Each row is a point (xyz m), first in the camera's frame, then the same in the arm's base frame.
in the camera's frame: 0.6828 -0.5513 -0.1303
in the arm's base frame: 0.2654 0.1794 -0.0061
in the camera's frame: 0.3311 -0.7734 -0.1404
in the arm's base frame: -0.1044 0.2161 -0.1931
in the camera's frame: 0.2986 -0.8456 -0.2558
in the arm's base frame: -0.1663 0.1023 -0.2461
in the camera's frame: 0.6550 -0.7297 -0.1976
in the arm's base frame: 0.1102 0.0665 0.0109
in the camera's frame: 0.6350 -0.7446 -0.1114
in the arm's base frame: 0.0754 0.1423 0.0440
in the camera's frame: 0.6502 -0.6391 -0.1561
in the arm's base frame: 0.1781 0.1369 -0.0087
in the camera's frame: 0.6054 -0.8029 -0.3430
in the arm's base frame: 0.0426 -0.0673 -0.0696
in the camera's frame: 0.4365 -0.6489 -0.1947
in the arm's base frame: 0.0629 0.1770 -0.1887
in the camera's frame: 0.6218 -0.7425 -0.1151
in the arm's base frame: 0.0707 0.1446 0.0312
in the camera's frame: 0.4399 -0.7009 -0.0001
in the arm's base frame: -0.0056 0.3239 -0.0691
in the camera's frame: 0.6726 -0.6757 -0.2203
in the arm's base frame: 0.1679 0.0604 -0.0084
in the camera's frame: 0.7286 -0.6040 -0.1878
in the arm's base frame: 0.2531 0.0943 0.0220
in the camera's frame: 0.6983 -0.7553 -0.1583
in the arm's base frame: 0.1061 0.0754 0.0740
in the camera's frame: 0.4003 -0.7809 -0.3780
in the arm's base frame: -0.0418 -0.0156 -0.2540
